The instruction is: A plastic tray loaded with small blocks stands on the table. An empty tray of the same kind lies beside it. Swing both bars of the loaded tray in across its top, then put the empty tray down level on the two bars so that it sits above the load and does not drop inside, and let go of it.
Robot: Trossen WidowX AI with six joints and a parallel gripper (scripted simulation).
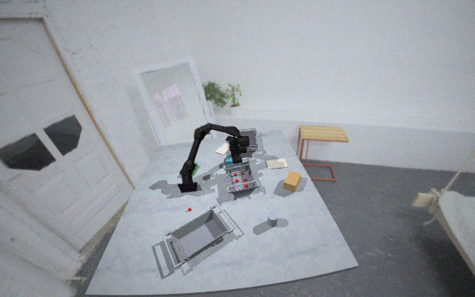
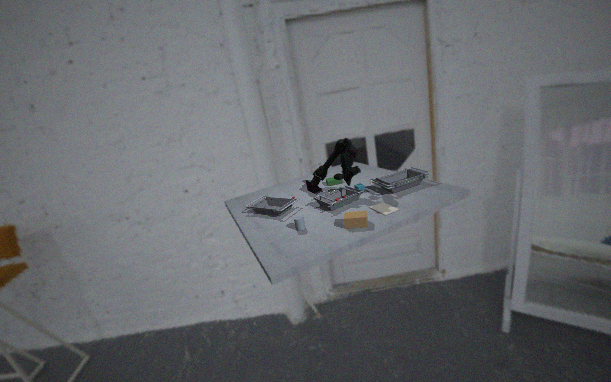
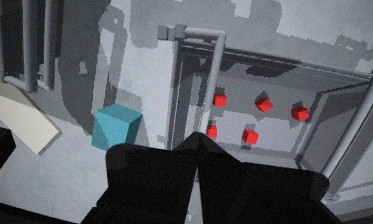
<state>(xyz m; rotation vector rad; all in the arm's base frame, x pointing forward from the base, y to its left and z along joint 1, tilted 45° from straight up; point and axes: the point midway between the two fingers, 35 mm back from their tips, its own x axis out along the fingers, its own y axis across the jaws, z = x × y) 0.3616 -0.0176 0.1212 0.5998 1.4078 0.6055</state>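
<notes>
My gripper tip is 270 mm past the grey tray, 470 mm to the left of it and 40 mm above it. Round my gripper tip: green block 370 mm behind, 110 mm to the left, 70 mm below; orange box 330 mm ahead, 220 mm to the right, 60 mm below; teal block 50 mm behind, 120 mm to the left, 70 mm below.
</notes>
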